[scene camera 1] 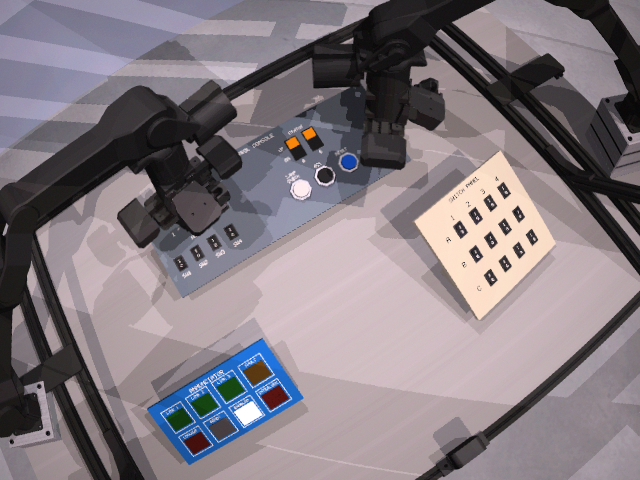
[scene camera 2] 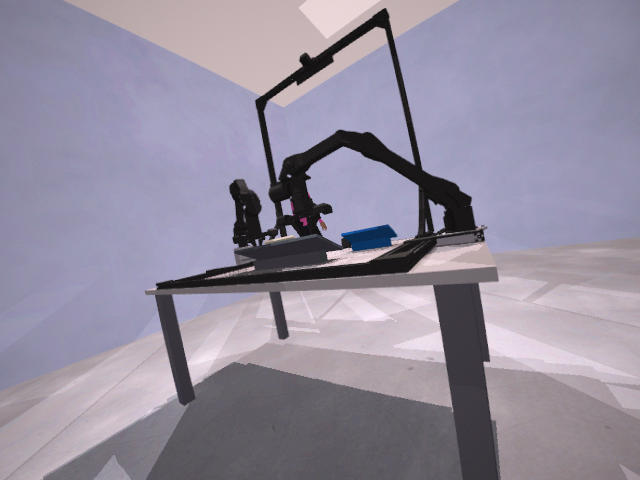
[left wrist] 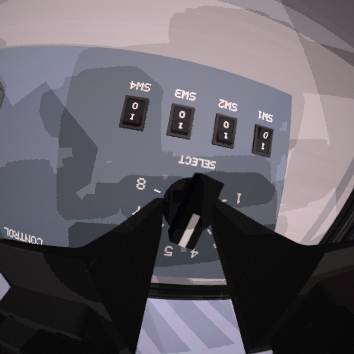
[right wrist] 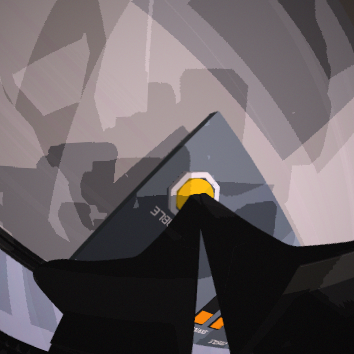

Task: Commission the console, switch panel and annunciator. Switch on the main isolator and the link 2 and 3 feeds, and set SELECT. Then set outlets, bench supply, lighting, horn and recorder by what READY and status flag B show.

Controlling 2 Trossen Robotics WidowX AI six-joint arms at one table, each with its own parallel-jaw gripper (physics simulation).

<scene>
I see my left gripper (scene camera 1: 190, 216), my right gripper (scene camera 1: 381, 143) and a black SELECT knob (left wrist: 187, 203).
My left gripper is seen too in scene camera 2 (scene camera 2: 308, 240) and in the left wrist view (left wrist: 185, 204). My right gripper is seen too in the right wrist view (right wrist: 197, 199).
</scene>
